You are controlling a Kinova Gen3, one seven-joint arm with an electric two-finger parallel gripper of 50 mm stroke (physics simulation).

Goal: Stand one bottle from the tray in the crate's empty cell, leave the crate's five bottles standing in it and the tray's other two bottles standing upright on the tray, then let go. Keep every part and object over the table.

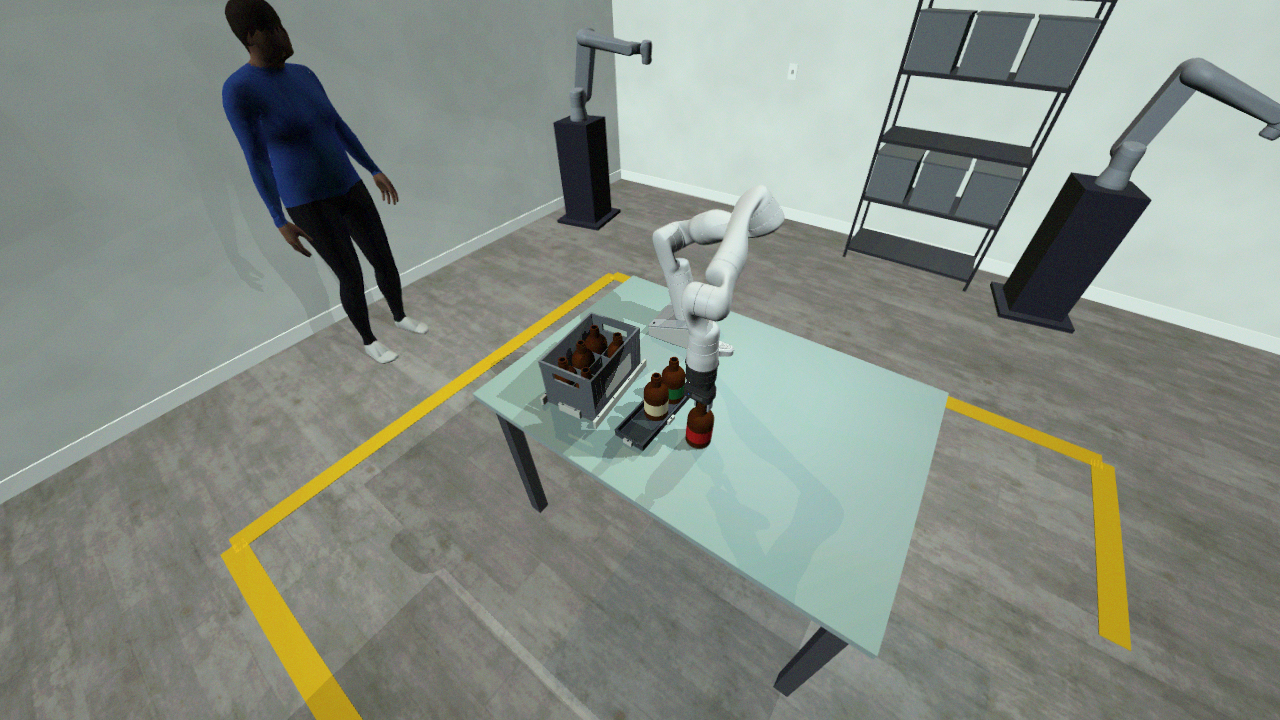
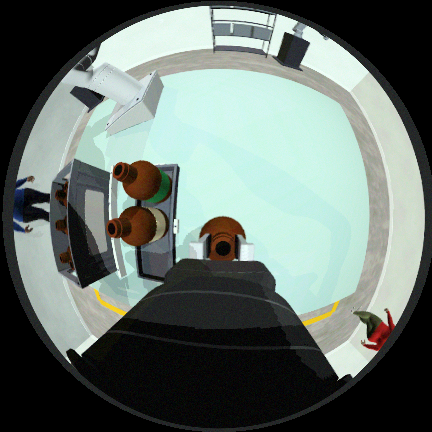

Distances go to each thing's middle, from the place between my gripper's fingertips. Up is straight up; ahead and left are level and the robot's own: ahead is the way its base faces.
Scene:
The green-label bottle (image 1: 673,375) lies 13 cm to the right of my hand, 12 cm behind it and 6 cm below it.

